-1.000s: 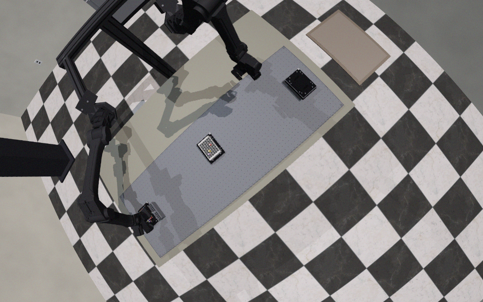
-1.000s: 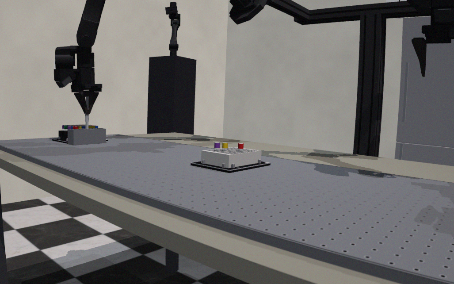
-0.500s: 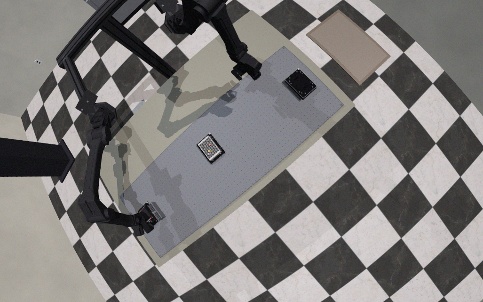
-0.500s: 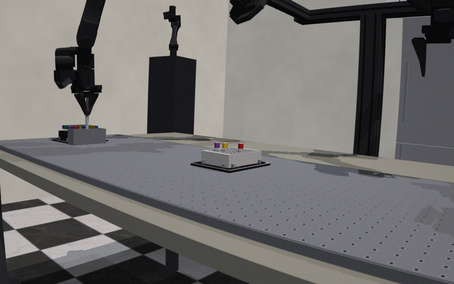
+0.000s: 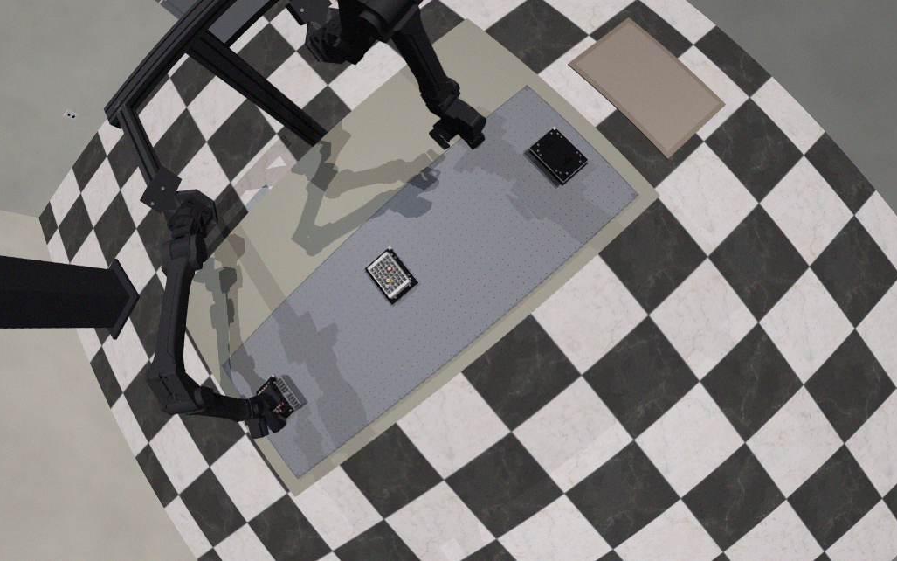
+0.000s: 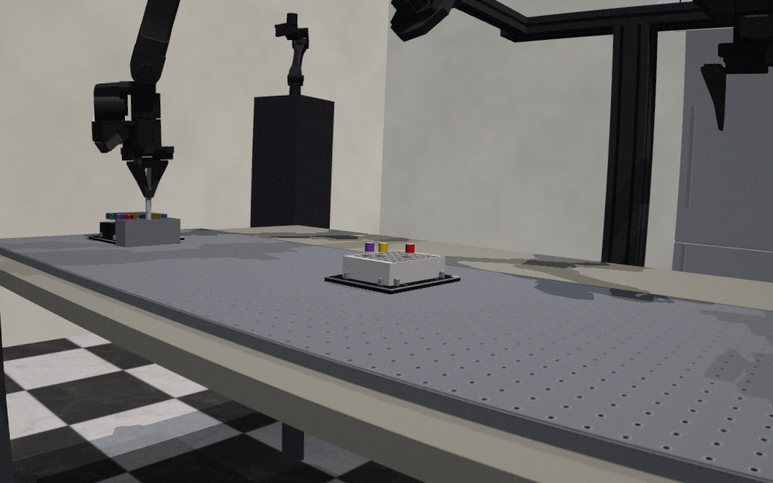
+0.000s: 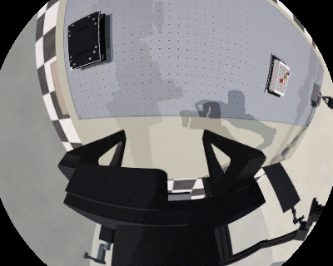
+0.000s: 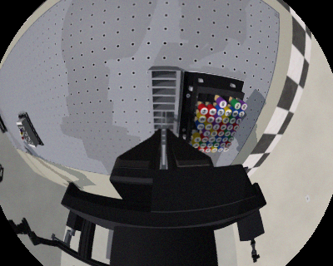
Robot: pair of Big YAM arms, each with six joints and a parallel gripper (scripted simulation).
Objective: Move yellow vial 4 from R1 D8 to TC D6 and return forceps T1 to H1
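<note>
The grey holder H1 lies 9 cm below my right hand. Round my right hand: white tube carrier TC (1 cm ahead, 57 cm to the left, 8 cm below).
</note>
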